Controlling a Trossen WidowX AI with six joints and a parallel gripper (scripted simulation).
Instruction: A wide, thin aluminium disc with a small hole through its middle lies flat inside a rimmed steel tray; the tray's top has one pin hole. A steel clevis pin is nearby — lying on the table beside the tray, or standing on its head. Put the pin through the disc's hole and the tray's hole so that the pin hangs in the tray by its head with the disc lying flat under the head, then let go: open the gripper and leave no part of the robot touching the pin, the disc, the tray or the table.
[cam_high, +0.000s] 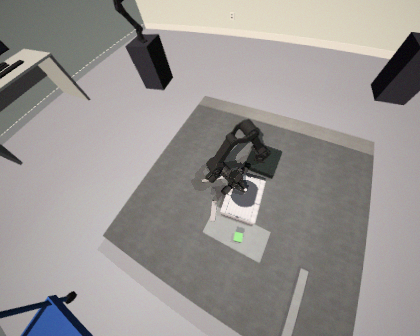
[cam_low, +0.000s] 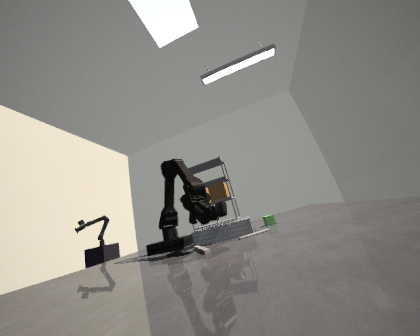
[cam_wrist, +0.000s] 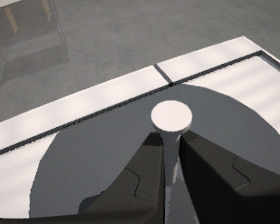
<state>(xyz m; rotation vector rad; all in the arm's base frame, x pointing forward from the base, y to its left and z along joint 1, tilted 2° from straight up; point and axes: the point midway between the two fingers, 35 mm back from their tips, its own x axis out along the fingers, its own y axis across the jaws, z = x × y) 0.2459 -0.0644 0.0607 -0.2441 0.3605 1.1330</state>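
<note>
Now: gripper tip 4 cm above the steel tray, 2 cm short of it and 1 cm to the left of it. From my gripper tip the other things lie so: dark aluminium disc: 3 cm below; then green block: 23 cm ahead, 7 cm below, 2 cm to the left; then steel clevis pin: 1 cm below.
</note>
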